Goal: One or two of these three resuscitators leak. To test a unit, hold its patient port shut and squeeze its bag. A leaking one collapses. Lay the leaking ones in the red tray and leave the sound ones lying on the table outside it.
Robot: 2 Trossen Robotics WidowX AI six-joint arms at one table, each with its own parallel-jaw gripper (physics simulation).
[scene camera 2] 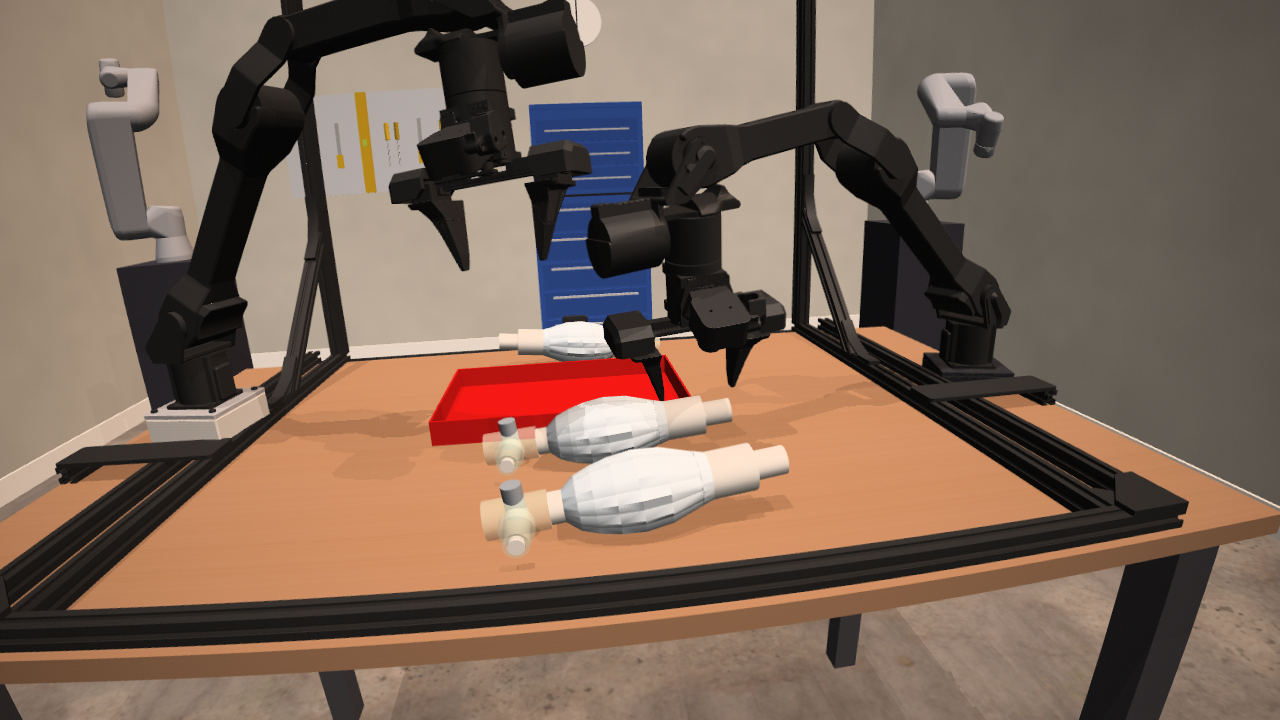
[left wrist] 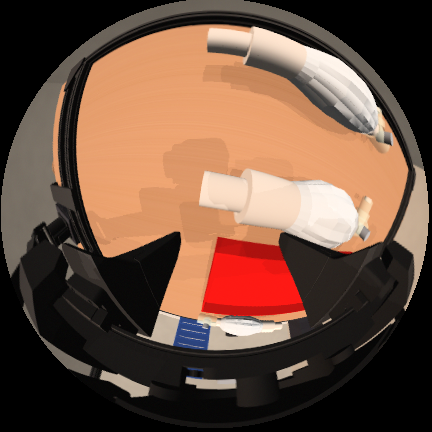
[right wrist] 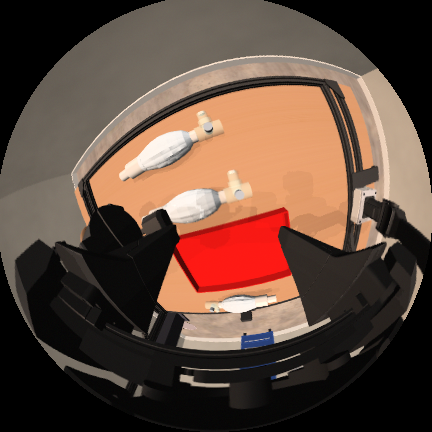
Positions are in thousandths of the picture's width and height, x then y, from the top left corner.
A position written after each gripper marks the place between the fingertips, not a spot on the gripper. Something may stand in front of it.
In view: the left gripper (scene camera 2: 544, 547), the right gripper (scene camera 2: 393, 369) and a red tray (scene camera 2: 372, 555).
The red tray also shows in the left wrist view (left wrist: 571, 645) and in the right wrist view (right wrist: 566, 584). The left gripper also shows in the left wrist view (left wrist: 536, 552). The right gripper is seen too in the right wrist view (right wrist: 531, 536).
